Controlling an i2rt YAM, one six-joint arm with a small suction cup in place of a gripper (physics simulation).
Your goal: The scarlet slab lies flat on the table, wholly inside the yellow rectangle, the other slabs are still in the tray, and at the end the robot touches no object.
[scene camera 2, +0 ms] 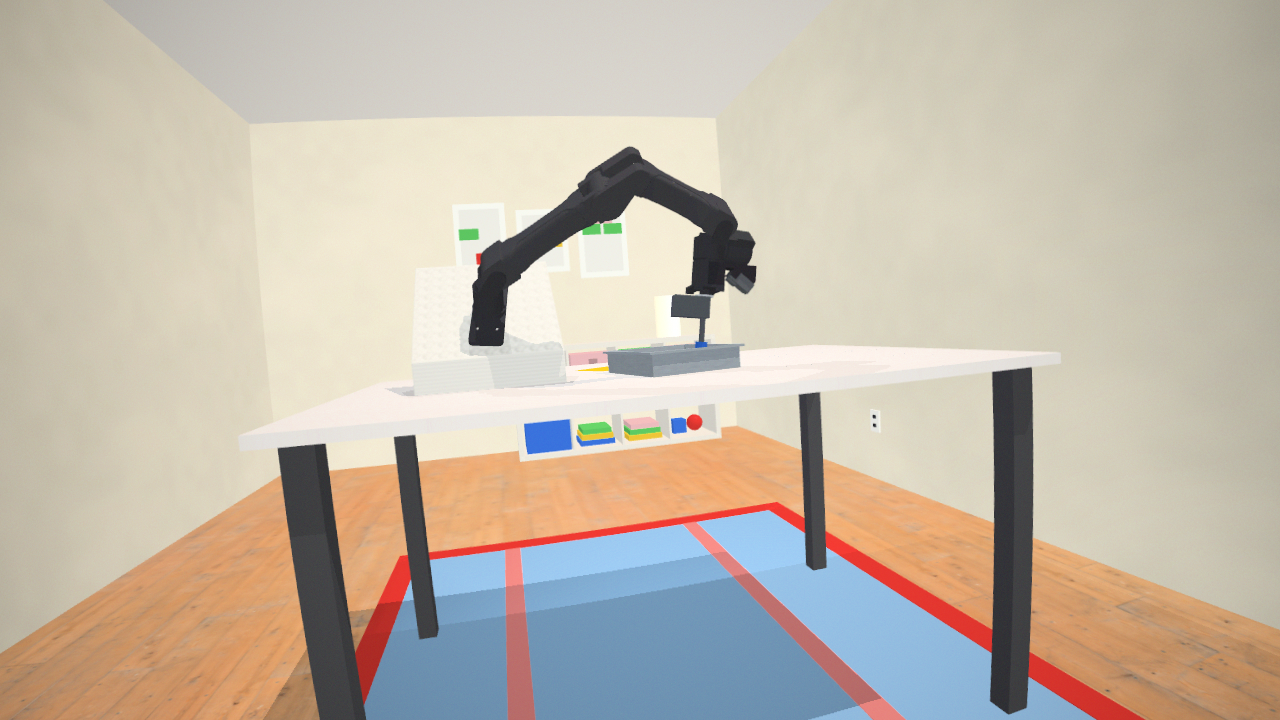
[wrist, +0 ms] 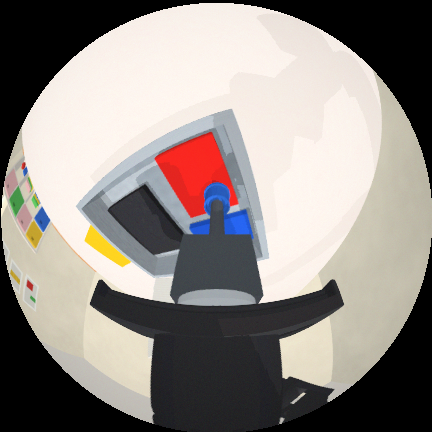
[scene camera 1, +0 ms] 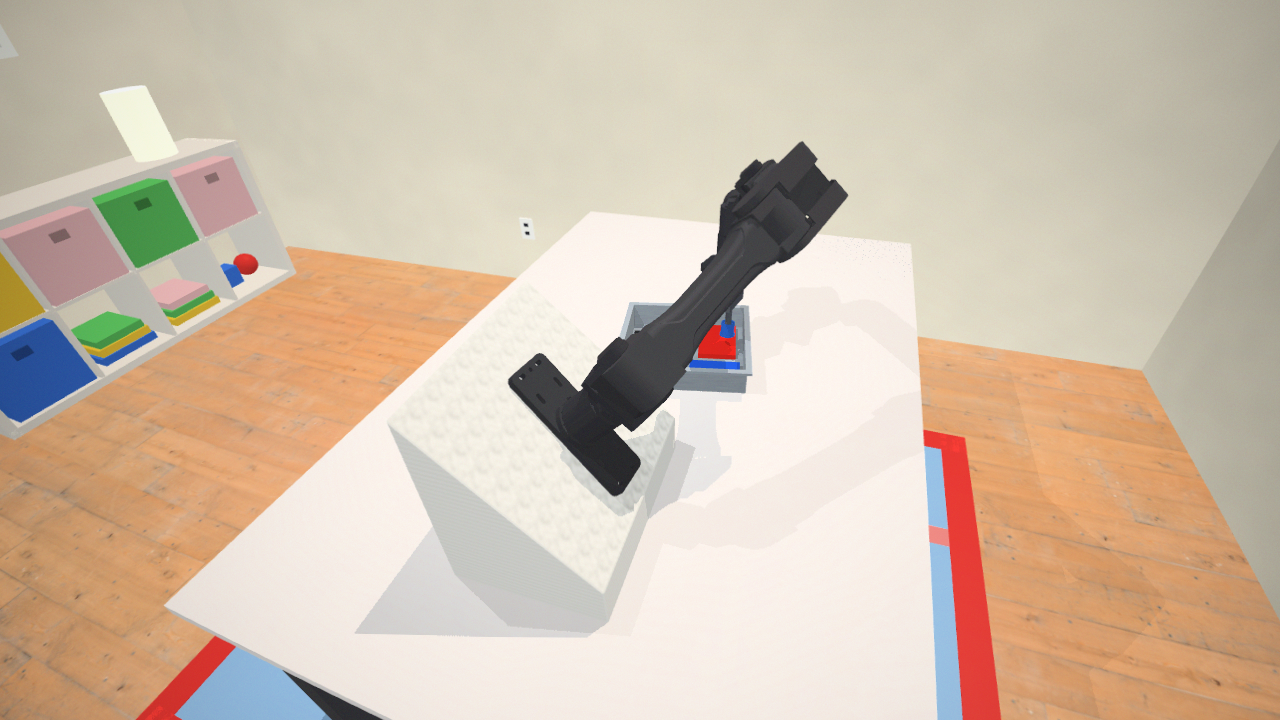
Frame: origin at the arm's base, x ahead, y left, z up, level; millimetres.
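Seen in the pictures: hand at its tool point: (scene camera 2: pixel 700 354) (wrist: pixel 216 193) (scene camera 1: pixel 727 334); arm's base at its link origin: (scene camera 2: pixel 489 312) (scene camera 1: pixel 575 425).
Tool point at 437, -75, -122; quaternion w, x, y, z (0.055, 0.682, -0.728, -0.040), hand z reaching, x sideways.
Offsets run from my tool point to a thing's middle, as dx, dy, dz. "pt": to the spot under its first point. Level surfaces: height alone.
The scarlet slab {+7, +21, -25} (scene camera 1: pixel 713 346) (wrist: pixel 190 167) lies flat in the grey tray {-50, +69, -8} (scene camera 1: pixel 713 383) (scene camera 2: pixel 689 360) (wrist: pixel 220 118). A blue slab {-93, -5, -25} (scene camera 1: pixel 713 365) (wrist: pixel 239 222) lies beside it, and a black slab {-71, +121, -25} (wrist: pixel 137 215) lies at the tray's other side. My suction cup (scene camera 1: pixel 727 329) (scene camera 2: pixel 700 343) (wrist: pixel 217 198) points down over the scarlet slab's end nearest the blue slab, at about the tray's rim height. It is off and holds nothing. Whether it touches the slab is hard to tell. The yellow rectangle {pt -141, +295, -33} (wrist: pixel 105 245) shows partly beside the tray in the wrist view; the tray wall hides part of it.
A large white studded block (scene camera 1: pixel 510 447) (scene camera 2: pixel 447 371) carries the arm's base on the white table {dz -33} (scene camera 1: pixel 787 608) (scene camera 2: pixel 939 358). The tray's walls stand around the slabs. A shelf (scene camera 1: pixel 205 147) with coloured bins stands by the wall, away from the table.
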